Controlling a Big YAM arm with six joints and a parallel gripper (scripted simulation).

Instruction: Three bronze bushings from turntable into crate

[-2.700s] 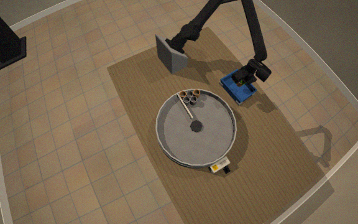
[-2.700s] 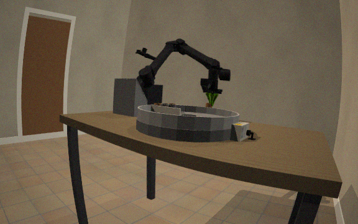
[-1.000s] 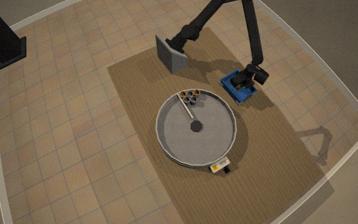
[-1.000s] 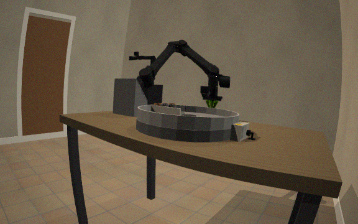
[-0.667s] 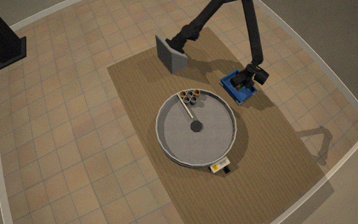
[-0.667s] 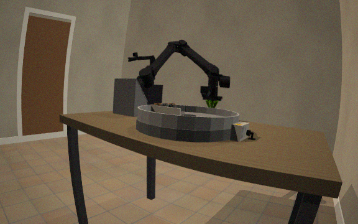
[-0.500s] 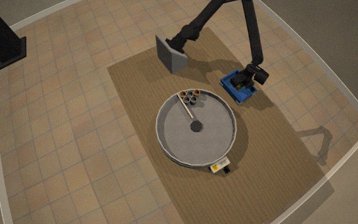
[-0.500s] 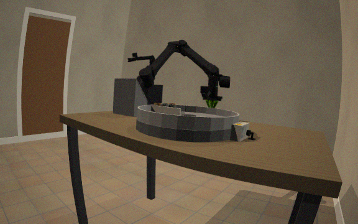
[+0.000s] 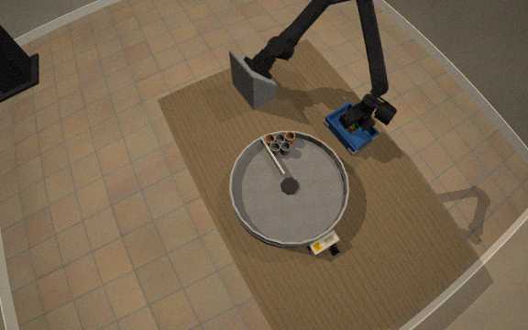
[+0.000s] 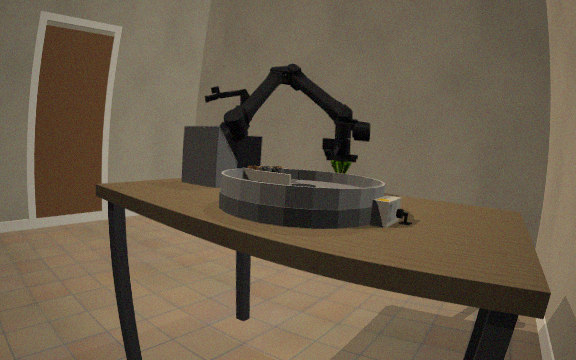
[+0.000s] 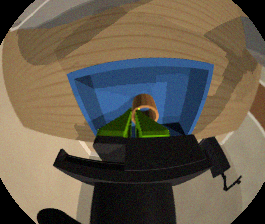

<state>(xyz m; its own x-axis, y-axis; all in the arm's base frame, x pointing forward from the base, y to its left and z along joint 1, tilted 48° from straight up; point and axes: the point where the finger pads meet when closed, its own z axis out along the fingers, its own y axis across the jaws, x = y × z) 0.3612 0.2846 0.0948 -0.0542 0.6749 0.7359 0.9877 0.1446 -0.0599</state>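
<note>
Now: the blue crate 2 cm below my hand and 2 cm behind it. The rest, counted from my hand: grey turntable: 37 cm to the right, 10 cm ahead, 1 cm above.
</note>
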